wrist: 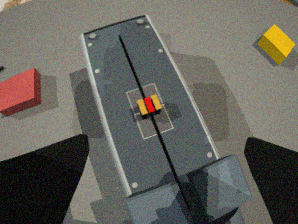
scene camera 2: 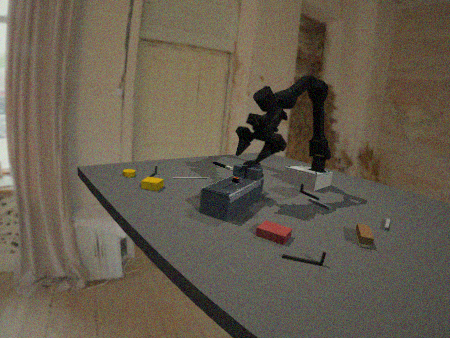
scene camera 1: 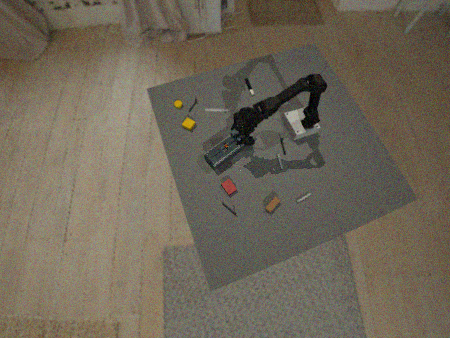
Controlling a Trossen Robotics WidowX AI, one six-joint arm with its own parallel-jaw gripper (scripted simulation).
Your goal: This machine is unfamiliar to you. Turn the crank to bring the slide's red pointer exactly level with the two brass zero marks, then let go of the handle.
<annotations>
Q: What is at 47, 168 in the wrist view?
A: My gripper.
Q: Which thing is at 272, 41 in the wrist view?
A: A yellow block.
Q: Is my gripper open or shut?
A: Open.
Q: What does my gripper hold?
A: Nothing.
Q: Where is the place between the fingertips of my gripper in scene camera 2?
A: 246, 158
</annotations>
